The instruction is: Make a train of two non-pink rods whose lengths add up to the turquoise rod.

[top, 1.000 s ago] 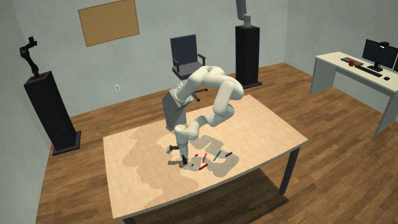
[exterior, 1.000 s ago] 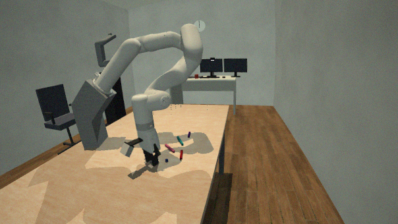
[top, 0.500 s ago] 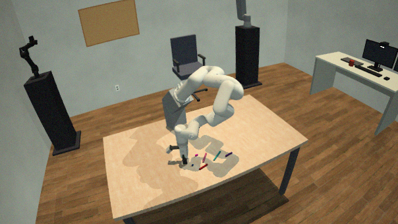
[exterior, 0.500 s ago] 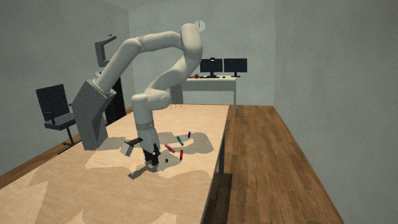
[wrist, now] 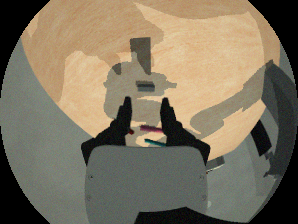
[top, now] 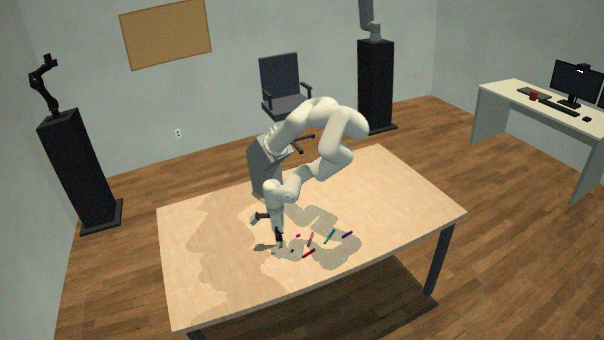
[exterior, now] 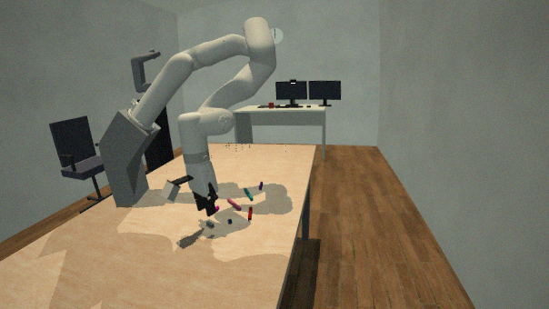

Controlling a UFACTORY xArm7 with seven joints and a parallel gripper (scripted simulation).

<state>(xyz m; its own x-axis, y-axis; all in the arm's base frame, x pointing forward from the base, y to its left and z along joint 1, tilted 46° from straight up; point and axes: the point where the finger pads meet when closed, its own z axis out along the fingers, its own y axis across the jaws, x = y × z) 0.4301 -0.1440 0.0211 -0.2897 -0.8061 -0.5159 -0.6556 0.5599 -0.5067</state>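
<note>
My gripper is now 11 cm short of the red rod, 9 cm to the right of it and 7 cm above it. Also, from my hand: tiny blue rod: 6 cm ahead, 3 cm to the left, 7 cm below; then magenta rod: 2 cm behind, 10 cm to the left, 7 cm below; then grey rod: 7 cm below.
</note>
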